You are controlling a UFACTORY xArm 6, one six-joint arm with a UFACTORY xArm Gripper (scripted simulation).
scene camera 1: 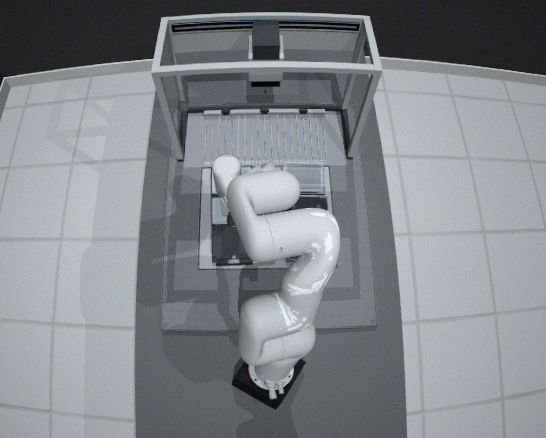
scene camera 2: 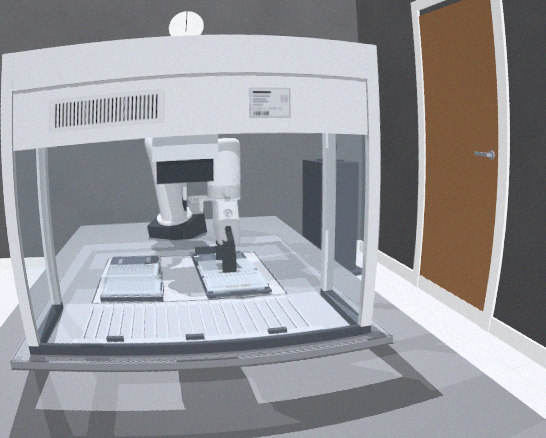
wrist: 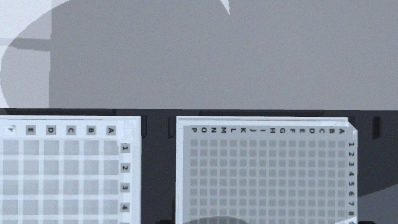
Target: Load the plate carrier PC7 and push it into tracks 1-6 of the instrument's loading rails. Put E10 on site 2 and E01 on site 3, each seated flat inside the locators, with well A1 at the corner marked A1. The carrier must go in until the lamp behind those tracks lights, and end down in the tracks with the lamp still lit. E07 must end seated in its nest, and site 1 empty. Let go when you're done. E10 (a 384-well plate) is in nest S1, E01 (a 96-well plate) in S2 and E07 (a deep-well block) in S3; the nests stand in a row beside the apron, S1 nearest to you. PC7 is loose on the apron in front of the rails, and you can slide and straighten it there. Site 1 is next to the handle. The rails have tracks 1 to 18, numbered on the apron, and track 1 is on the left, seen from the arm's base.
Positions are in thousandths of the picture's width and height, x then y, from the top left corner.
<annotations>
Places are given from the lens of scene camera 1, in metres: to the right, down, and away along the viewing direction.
dark plate carrier PC7 (scene camera 1: 417, 572): -0.14, 0.10, 1.41
</annotations>
